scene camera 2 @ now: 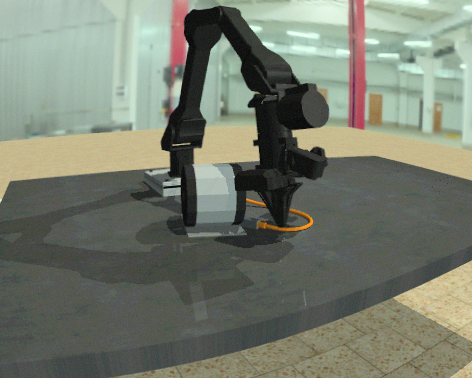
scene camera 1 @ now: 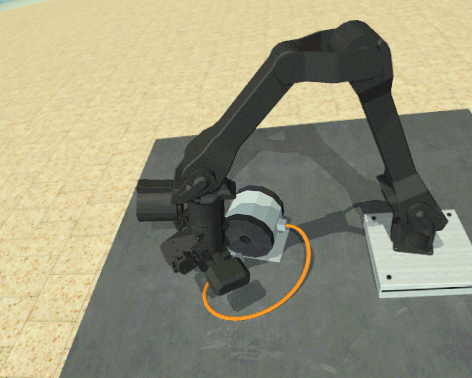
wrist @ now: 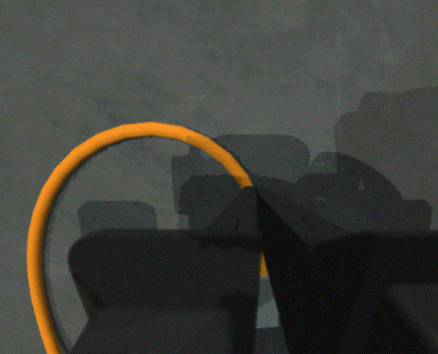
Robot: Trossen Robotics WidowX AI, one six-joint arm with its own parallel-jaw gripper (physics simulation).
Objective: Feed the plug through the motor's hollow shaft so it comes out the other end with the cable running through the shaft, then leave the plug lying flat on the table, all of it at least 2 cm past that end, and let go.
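Frame: origin at the arm's base, x right, y up, z back, level; metres.
Seen in the pictures: gripper, fingertip midpoint: (scene camera 2: pixel 282 227) (scene camera 1: pixel 210 276) (wrist: pixel 253 195); arm's base at its link origin: (scene camera 1: pixel 412 239).
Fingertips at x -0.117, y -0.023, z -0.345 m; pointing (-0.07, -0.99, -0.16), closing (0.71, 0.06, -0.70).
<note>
Pixels of each thing's top centre, then the offset from my fingertips to it. Level surfaces: height alone.
- motor at its top centre: (scene camera 2: pixel 211 165) (scene camera 1: pixel 250 202) dy +0.095, dx +0.106, dz +0.062 m
- small grey plug at its top centre: (wrist: pixel 265 304) (scene camera 2: pixel 250 218) dy +0.007, dx +0.044, dz +0.035 m
- motor's pale foot plate at its top centre: (scene camera 2: pixel 211 223) (scene camera 1: pixel 256 238) dy -0.005, dx +0.106, dz +0.059 m
- dark table at its surface level: dy -0.007 m
The motor (scene camera 1: pixel 256 204) (scene camera 2: pixel 215 195), a light drum with dark end faces, lies on its side; its shaft opening (scene camera 1: pixel 245 239) shows in the nearer face. The orange cable (scene camera 1: pixel 308 255) (scene camera 2: pixel 311 220) (wrist: pixel 35 240) runs in a wide loop from a fitting on the motor's side to the plug. The small grey plug (scene camera 2: pixel 256 223) (wrist: pixel 266 289) lies low, outside the motor near that face, partly hidden by the fingers in the wrist view. My gripper (scene camera 2: pixel 281 224) (wrist: pixel 253 195) is shut and points down, its fingertips over the cable just behind the plug. Scene camera 1 hides the fingertips.
The motor's pale foot plate (scene camera 1: pixel 272 256) (scene camera 2: pixel 215 232) sits under it, close to the plug. My wrist and finger housing are right beside the motor's face. The arm's white base plate (scene camera 1: pixel 400 265) stands at the right in scene camera 1. The dark table (scene camera 1: pixel 165 345) has an edge at the left.
</note>
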